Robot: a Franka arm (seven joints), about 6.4 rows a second.
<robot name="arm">
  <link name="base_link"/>
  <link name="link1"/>
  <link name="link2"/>
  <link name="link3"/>
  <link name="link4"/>
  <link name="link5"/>
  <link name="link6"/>
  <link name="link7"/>
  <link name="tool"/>
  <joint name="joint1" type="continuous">
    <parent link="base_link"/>
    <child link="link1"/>
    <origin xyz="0 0 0.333" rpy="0 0 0"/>
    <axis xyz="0 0 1"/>
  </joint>
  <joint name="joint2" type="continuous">
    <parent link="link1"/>
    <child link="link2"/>
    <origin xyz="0 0 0" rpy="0 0 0"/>
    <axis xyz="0 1 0"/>
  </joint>
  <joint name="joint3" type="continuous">
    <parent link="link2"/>
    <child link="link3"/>
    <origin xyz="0 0 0.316" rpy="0 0 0"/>
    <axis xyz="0 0 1"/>
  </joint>
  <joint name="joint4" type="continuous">
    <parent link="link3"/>
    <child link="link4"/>
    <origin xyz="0.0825 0 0" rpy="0 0 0"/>
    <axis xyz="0 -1 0"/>
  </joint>
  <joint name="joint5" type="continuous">
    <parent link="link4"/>
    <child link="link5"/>
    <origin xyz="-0.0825 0 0.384" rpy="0 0 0"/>
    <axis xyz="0 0 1"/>
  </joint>
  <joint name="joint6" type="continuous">
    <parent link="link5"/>
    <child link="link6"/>
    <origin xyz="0 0 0" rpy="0 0 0"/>
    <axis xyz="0 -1 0"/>
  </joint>
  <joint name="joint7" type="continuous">
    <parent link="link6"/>
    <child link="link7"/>
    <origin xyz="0.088 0 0" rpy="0 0 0"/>
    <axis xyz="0 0 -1"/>
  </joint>
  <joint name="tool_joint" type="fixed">
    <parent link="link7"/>
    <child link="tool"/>
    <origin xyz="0 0 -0.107" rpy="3.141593 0 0"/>
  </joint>
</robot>
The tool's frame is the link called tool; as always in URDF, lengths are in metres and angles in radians. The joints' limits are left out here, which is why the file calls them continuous.
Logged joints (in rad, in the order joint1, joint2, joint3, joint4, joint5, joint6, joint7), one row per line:
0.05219, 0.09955, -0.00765, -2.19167, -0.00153, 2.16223, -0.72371
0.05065, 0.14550, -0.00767, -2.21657, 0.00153, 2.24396, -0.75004
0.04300, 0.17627, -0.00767, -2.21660, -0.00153, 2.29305, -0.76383
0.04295, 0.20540, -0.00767, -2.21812, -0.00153, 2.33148, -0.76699
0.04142, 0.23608, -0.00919, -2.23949, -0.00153, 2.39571, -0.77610
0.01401, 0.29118, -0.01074, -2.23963, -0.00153, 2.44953, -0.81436
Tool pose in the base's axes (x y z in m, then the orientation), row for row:
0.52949, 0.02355, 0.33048, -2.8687, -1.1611, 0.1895
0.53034, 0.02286, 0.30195, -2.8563, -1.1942, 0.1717
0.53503, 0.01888, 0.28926, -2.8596, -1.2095, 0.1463
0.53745, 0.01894, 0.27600, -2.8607, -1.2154, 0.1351
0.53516, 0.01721, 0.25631, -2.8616, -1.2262, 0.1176
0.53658, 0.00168, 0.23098, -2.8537, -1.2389, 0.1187
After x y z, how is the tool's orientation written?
As a rotation vector, in radians.
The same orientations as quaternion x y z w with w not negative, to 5 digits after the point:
-0.92502, -0.37440, 0.06111, 0.02051
-0.92100, -0.38506, 0.05536, 0.02047
-0.91986, -0.38906, 0.04706, 0.01664
-0.91940, -0.39062, 0.04342, 0.01524
-0.91843, -0.39355, 0.03774, 0.01306
-0.91653, -0.39790, 0.03812, 0.01415

